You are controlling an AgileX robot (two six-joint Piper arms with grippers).
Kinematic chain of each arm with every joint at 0, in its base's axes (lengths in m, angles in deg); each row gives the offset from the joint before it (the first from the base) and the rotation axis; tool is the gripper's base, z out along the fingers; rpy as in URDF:
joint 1: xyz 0 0 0.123 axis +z
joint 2: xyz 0 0 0 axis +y
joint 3: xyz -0.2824 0 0.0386 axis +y
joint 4: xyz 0.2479 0 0.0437 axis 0.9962 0 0.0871
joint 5: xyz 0 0 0 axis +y
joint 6: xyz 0.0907 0 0.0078 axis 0.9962 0 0.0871
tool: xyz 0 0 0 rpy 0 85 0
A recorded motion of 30 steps. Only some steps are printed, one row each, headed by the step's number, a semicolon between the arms.
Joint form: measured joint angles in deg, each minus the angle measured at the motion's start. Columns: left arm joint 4, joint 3, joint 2, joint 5, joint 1, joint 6; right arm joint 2, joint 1, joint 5, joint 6, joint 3, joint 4.
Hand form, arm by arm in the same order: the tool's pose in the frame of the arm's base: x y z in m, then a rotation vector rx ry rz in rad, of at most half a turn. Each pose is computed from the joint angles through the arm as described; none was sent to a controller.
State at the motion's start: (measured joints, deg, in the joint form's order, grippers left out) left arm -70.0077 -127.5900 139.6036 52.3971 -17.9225 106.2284; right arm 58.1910 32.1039 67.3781 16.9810 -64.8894 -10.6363
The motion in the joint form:
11: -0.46 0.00 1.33 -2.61 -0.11 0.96; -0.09 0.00 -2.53 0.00 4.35 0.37
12: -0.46 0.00 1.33 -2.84 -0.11 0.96; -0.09 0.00 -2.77 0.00 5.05 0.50
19: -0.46 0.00 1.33 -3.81 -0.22 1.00; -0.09 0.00 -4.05 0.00 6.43 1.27
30: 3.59 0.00 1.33 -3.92 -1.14 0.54; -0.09 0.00 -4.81 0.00 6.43 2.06
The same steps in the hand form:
11: 0.5023 -0.2325 0.2248 1.4050 1.3661 -0.5188; 0.1587 0.0822 0.3619 -0.3719 2.5221 0.0951
12: 0.5026 -0.2324 0.2248 1.4024 1.3673 -0.5152; 0.1586 0.0824 0.3585 -0.3745 2.5302 0.0940
19: 0.5036 -0.2328 0.2250 1.3933 1.3709 -0.5007; 0.1589 0.0840 0.3522 -0.3775 2.5365 0.1103
30: 0.4999 -0.2389 0.2206 1.4619 1.3703 -0.4627; 0.1591 0.0856 0.3527 -0.3743 2.5293 0.1340

